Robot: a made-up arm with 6 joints. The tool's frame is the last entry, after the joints.
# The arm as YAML. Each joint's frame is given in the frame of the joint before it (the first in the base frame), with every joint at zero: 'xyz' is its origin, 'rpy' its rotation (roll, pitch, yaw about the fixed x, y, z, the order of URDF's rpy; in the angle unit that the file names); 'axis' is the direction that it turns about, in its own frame. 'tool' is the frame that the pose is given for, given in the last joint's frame.
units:
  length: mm
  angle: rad
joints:
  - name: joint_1
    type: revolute
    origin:
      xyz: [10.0, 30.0, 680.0]
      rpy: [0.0, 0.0, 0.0]
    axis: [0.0, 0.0, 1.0]
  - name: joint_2
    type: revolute
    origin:
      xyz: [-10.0, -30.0, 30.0]
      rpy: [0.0, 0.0, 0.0]
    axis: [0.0, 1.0, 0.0]
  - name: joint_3
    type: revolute
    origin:
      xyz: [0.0, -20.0, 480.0]
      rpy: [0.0, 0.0, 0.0]
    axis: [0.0, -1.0, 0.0]
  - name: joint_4
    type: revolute
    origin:
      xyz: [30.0, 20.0, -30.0]
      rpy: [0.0, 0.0, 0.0]
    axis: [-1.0, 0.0, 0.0]
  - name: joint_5
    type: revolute
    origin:
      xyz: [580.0, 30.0, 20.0]
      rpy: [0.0, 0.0, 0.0]
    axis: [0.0, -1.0, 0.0]
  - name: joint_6
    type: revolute
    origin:
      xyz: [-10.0, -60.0, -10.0]
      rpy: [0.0, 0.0, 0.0]
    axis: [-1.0, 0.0, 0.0]
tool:
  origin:
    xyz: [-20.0, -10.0, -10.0]
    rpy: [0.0, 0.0, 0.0]
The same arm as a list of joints. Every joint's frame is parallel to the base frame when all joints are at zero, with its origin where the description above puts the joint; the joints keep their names.
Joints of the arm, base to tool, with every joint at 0 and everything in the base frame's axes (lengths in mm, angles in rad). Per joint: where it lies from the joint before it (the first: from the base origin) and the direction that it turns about. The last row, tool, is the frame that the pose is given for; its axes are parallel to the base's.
joint_1: origin 10.0 30.0 680.0 axis 0 0 1
joint_2: origin -10.0 -30.0 30.0 axis 0 1 0
joint_3: origin 0.0 -20.0 480.0 axis 0 -1 0
joint_4: origin 30.0 20.0 -30.0 axis -1 0 0
joint_5: origin 580.0 30.0 20.0 axis 0 -1 0
joint_6: origin -10.0 -60.0 -10.0 axis -1 0 0
tool: origin -20.0 -10.0 -10.0

